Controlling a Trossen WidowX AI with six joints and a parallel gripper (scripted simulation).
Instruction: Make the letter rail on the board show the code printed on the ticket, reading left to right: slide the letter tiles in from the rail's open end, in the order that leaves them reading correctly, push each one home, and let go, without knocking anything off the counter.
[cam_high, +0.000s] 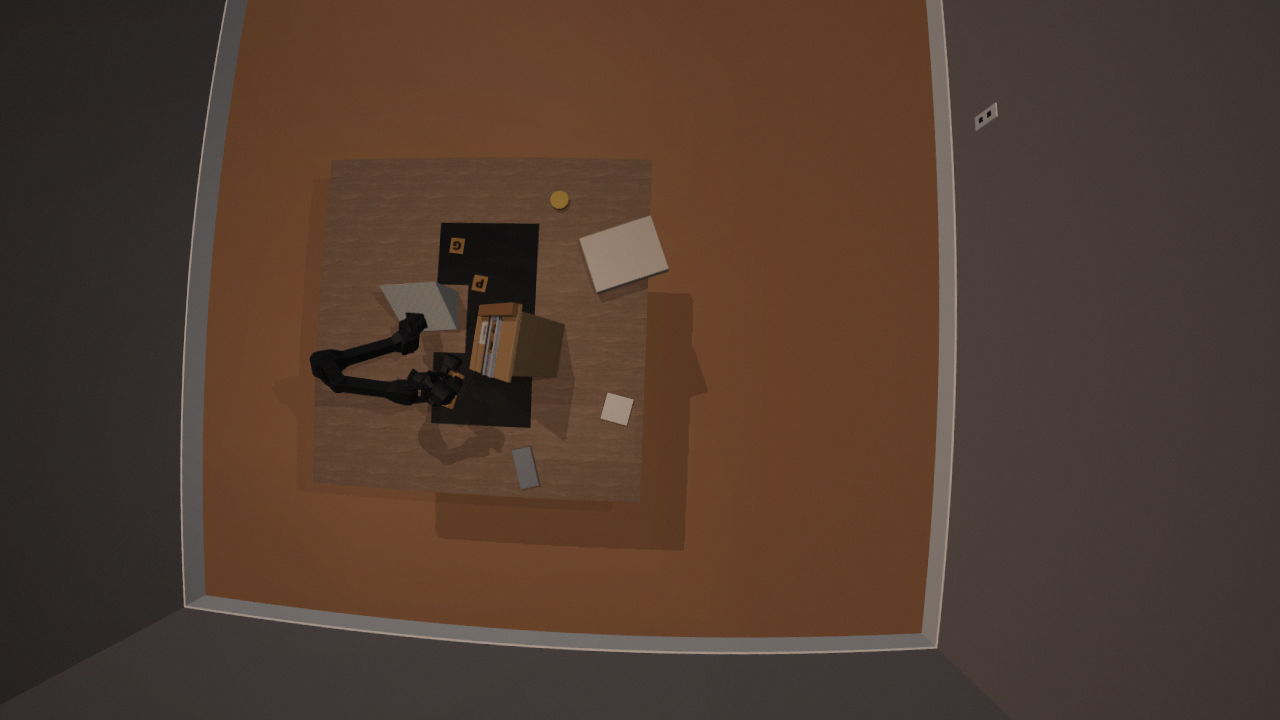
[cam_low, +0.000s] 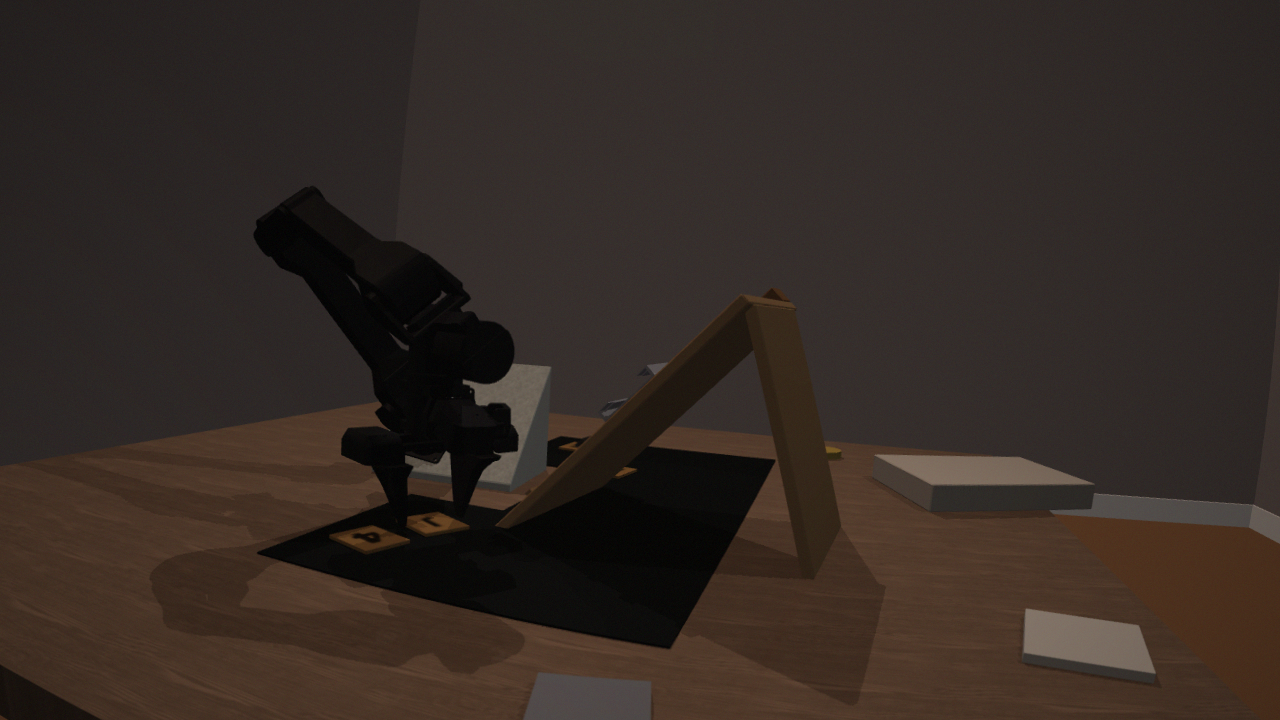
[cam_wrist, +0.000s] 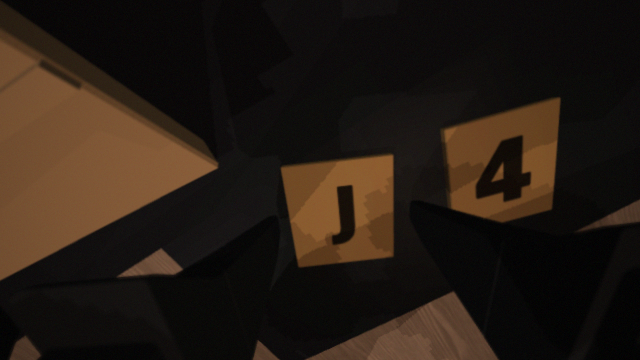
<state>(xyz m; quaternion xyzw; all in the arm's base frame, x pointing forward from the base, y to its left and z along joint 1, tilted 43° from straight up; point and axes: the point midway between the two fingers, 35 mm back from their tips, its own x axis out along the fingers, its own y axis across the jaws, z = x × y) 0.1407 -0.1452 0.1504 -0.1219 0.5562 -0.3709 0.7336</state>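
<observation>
Now: gripper tip right at the j tile. From my gripper tip the other things lie so: black mat 22 cm to the left, 6 cm ahead, 1 cm below; then white ticket 18 cm to the left, 14 cm ahead, 7 cm above; then 4 tile 8 cm to the right, 2 cm behind.
</observation>
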